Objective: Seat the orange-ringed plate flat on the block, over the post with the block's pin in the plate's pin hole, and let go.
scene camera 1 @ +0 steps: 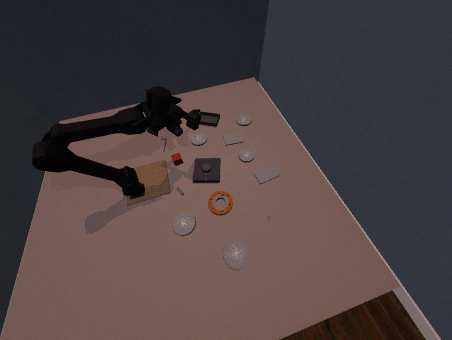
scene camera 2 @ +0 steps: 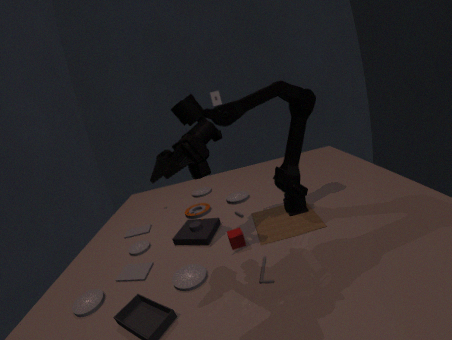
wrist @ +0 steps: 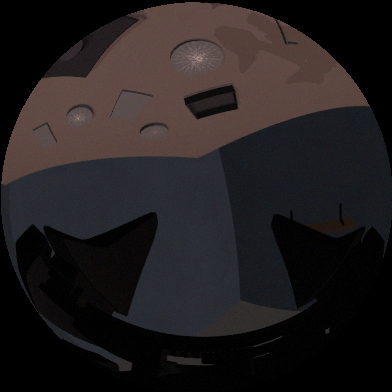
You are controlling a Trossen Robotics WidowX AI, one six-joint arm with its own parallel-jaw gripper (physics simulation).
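Places are measured from the arm's base along level axes (x ahead, y left, z up), in millimetres.
Where they show: gripper, between the fingertips: (scene camera 1: 190, 105) (scene camera 2: 157, 179) (wrist: 217, 220); arm's base, origin of its link: (scene camera 1: 137, 191) (scene camera 2: 296, 209).
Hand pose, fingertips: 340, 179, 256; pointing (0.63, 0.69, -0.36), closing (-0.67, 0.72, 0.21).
Note:
Each offset is from my fingertips to the top centre of the thing, as dx, dy, dz. "*": to the spot under its first point.
The orange-ringed plate @(+17, -347, -246) (scene camera 1: 212, 204) (scene camera 2: 189, 212) lies flat on the table beside the block, apart from it, with a grey inner ring and an open centre. The dark square block @(-2, -171, -219) (scene camera 1: 199, 176) (scene camera 2: 185, 237) (wrist: 100, 42) sits flat on the table. Its round post @(* -2, -173, -219) (scene camera 1: 206, 167) (scene camera 2: 195, 226) stands up from the top and is uncovered. Small yellowish marks show beside the post in the first scene view; the pin is too small to tell. My gripper (scene camera 1: 186, 126) (scene camera 2: 179, 173) (wrist: 217, 220) is open and empty, high above the table, tilted outward. The plate does not show in the wrist view.
A red cube @(-131, -68, -218) (scene camera 1: 177, 159) (scene camera 2: 236, 238) lies between the block and a wooden board (scene camera 1: 156, 179) (scene camera 2: 275, 230) at the arm's base. A black tray @(+85, +168, -234) (scene camera 1: 210, 119) (scene camera 2: 145, 319) (wrist: 212, 102), pale discs @(-1, +43, -249) (scene camera 1: 198, 138) (scene camera 2: 190, 276) (wrist: 197, 57) and flat grey tiles @(+180, -12, -253) (scene camera 1: 267, 174) (scene camera 2: 135, 271) (wrist: 131, 105) lie around.

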